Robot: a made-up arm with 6 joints.
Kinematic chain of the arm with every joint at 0, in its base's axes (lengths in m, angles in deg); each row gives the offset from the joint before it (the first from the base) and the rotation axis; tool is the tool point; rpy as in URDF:
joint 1: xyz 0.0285 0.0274 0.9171 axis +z
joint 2: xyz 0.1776 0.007 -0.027 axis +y
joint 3: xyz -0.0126 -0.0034 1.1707 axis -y
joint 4: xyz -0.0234 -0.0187 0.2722 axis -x
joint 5: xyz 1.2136 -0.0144 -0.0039 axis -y
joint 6: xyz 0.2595 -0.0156 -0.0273 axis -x
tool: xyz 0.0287 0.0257 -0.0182 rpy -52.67 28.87 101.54
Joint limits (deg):
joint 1: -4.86..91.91
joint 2: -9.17..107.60
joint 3: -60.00..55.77
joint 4: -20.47..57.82
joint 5: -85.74..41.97
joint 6: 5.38..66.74
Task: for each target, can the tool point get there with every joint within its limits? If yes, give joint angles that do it. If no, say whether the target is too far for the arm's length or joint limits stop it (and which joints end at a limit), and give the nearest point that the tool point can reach.
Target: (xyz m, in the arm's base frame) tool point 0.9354 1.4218 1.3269
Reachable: yes | joints 58.32 9.52 -27.15 4.06 -2.30 34.81
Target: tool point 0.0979 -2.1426 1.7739
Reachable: no: joint limits stop it (at a limit: joint 1, joint 2, joint 3, joint 4, joint 5, joint 6) | nearest point 0.8217 -0.3259 1.2415 | short by 2.027 m
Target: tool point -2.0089 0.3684 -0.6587
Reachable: no: joint limits stop it (at a limit: joint 1, joint 2, joint 4, joint 5, joint 6) | nearest point -0.0968 0.4429 -0.6442 | short by 1.914 m
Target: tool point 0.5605 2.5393 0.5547
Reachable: yes | joints 77.91 68.93 26.46 40.80 19.71 16.36
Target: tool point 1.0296 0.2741 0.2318
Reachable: yes | joints 20.22 48.04 -48.69 36.14 -20.33 17.98
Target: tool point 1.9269 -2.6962 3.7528
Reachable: no: too far | nearest point 1.5491 -0.3591 2.9072 | short by 2.514 m
